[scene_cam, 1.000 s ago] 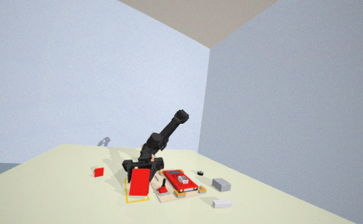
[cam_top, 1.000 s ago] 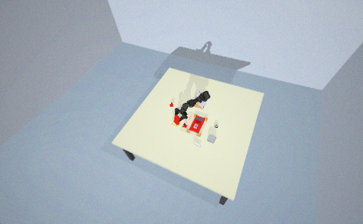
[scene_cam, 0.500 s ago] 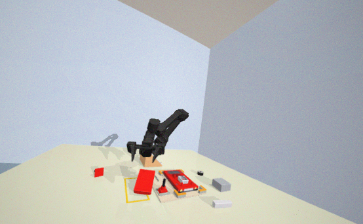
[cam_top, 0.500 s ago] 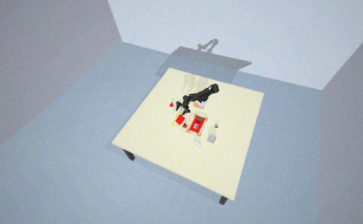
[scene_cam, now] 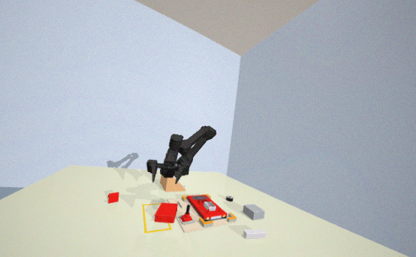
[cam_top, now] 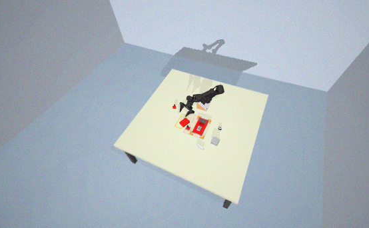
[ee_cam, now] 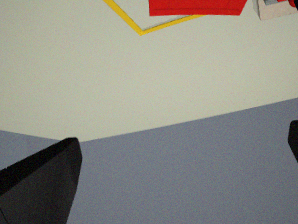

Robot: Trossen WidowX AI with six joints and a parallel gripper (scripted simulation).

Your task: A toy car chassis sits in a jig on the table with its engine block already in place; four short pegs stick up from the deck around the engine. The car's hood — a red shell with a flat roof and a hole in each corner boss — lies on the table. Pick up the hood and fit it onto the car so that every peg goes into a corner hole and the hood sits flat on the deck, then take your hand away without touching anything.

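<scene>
Right now the red hood is 20 mm ahead of my gripper tip, 20 mm to the left of it and 110 mm below it. The rest, counted from my gripper tip: small black cylinder 70 mm behind, 400 mm to the left, 120 mm below; pale grey bar 220 mm ahead, 290 mm to the left, 110 mm below; grey engine block 30 mm ahead, 210 mm to the left, 100 mm below.
</scene>
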